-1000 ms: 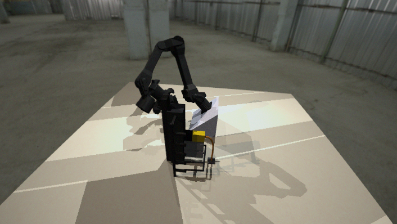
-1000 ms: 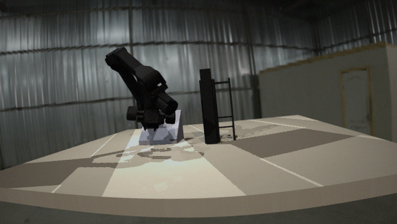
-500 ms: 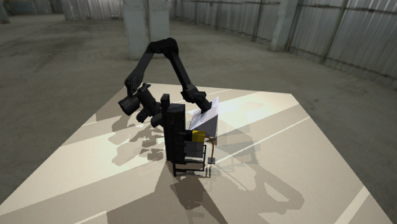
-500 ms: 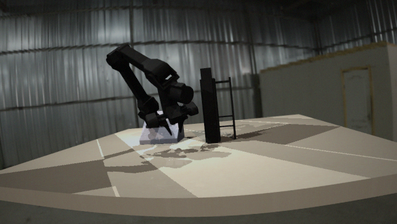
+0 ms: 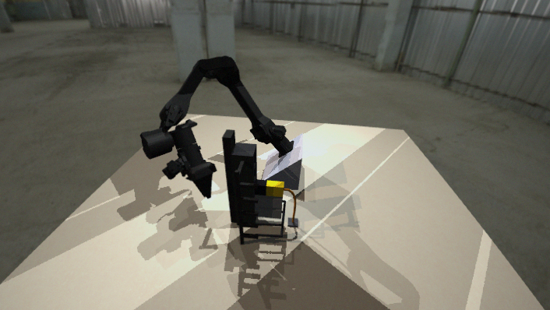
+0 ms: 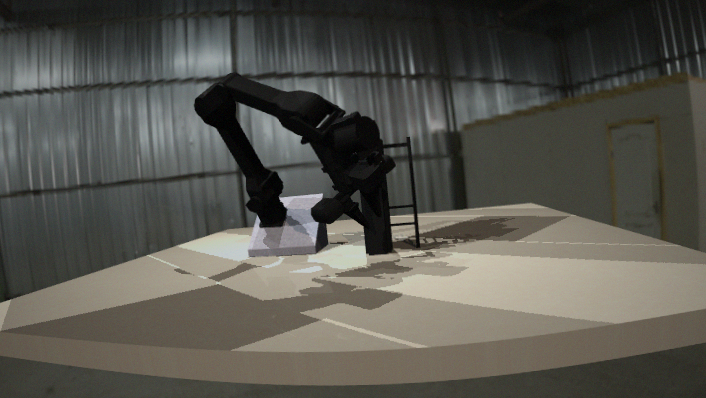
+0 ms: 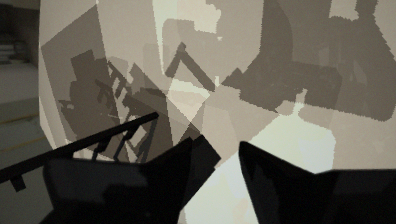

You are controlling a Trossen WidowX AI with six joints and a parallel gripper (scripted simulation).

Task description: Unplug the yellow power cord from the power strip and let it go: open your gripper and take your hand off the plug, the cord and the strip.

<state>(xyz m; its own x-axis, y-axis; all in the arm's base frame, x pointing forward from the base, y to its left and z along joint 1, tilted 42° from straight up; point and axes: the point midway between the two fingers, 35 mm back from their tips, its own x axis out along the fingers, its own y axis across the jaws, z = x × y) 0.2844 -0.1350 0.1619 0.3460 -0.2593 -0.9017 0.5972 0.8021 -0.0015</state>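
Right now my gripper tip is 1 cm past the yellow plug, 17 cm to the right of it and 6 cm below it. From my gripper tip the other things lie so: grey anchor 2 cm behind, 25 cm to the left, 8 cm below.
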